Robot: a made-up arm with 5 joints.
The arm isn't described. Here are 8 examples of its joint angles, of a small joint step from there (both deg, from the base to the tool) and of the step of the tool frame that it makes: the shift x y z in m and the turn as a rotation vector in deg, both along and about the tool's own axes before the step.
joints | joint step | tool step
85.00 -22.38 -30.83 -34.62 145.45 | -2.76 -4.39 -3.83 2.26 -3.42 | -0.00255 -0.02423 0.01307 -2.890 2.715 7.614
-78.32 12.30 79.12 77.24 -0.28 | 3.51 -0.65 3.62 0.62 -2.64 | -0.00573 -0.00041 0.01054 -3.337 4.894 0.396
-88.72 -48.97 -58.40 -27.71 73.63 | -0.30 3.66 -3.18 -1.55 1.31 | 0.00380 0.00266 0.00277 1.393 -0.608 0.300
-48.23 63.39 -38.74 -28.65 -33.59 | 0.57 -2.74 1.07 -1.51 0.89 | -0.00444 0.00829 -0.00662 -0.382 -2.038 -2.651
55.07 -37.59 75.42 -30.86 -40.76 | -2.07 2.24 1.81 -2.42 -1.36 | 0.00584 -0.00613 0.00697 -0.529 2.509 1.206
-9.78 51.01 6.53 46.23 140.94 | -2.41 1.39 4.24 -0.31 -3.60 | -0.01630 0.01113 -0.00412 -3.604 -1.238 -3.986
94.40 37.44 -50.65 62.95 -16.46 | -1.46 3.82 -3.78 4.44 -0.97 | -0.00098 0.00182 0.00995 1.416 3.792 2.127
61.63 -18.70 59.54 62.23 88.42 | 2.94 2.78 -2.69 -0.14 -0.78 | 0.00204 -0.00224 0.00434 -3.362 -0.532 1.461
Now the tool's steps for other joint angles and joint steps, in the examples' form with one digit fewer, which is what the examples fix.
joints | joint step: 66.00 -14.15 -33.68 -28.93 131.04 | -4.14 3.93 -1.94 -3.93 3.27
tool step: -0.0044 0.0096 -0.0110 0.29 -0.35 2.22
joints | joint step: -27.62 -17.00 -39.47 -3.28 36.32 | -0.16 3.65 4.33 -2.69 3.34
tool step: 0.0166 0.0033 0.0273 2.45 5.14 -2.42
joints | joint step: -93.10 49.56 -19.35 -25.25 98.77 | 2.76 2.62 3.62 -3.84 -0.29
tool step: 0.0187 0.0156 0.0122 -1.09 3.40 -0.94
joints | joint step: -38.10 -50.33 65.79 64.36 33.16 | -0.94 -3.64 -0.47 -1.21 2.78
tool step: 0.0029 -0.0001 -0.0089 3.35 -5.38 -1.36
